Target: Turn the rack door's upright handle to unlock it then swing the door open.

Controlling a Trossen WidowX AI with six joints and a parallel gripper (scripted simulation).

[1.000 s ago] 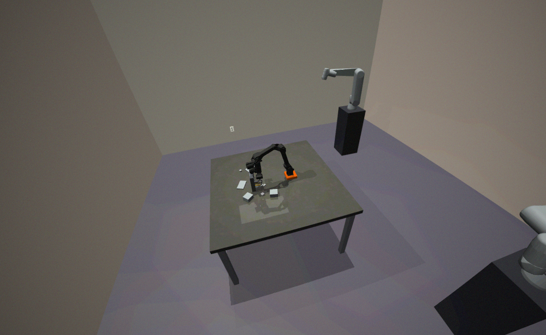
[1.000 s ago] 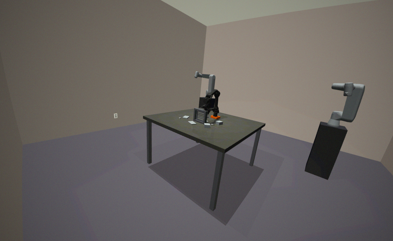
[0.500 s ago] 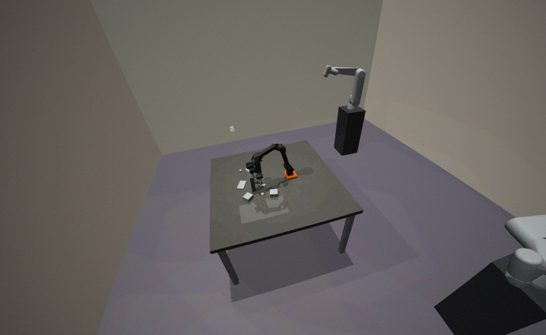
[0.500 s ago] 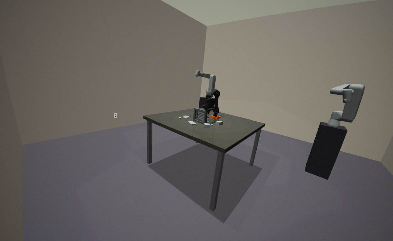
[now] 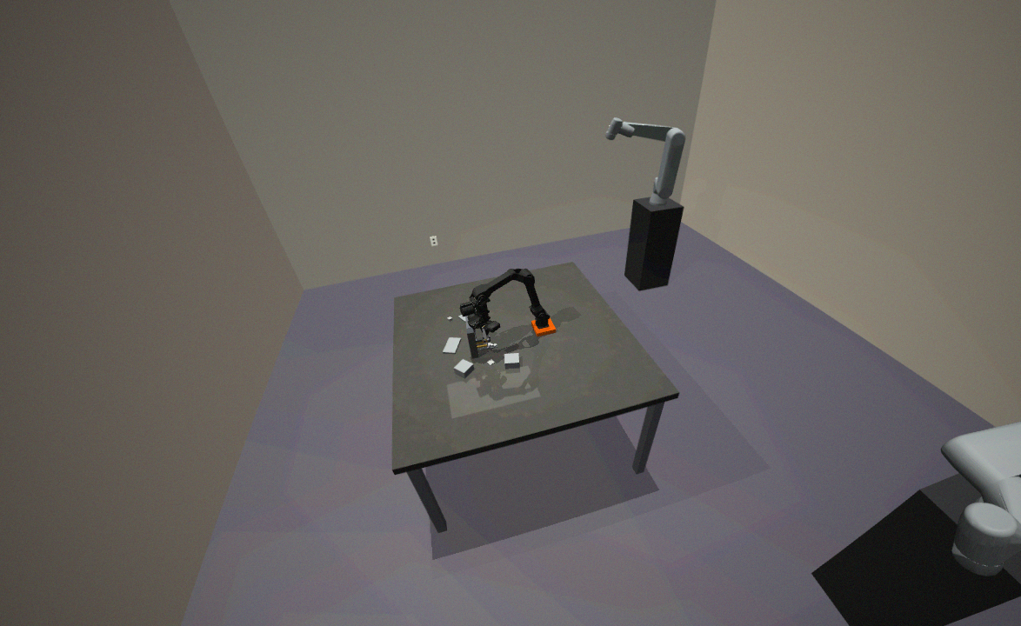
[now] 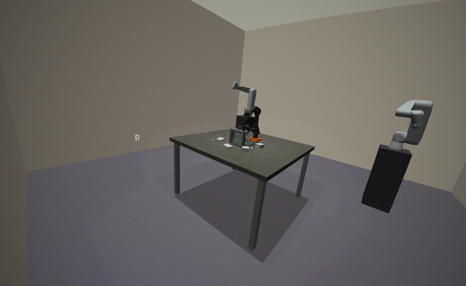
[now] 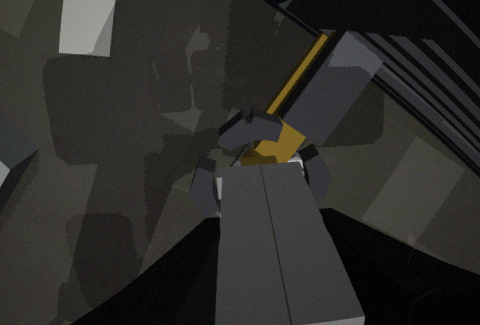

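Now: the door handle 2 cm below my gripper tip. From my gripper tip the other things lie so: grey box 14 cm ahead, 12 cm to the left, 10 cm below; flat plate 19 cm ahead, 9 cm to the right, 11 cm below.
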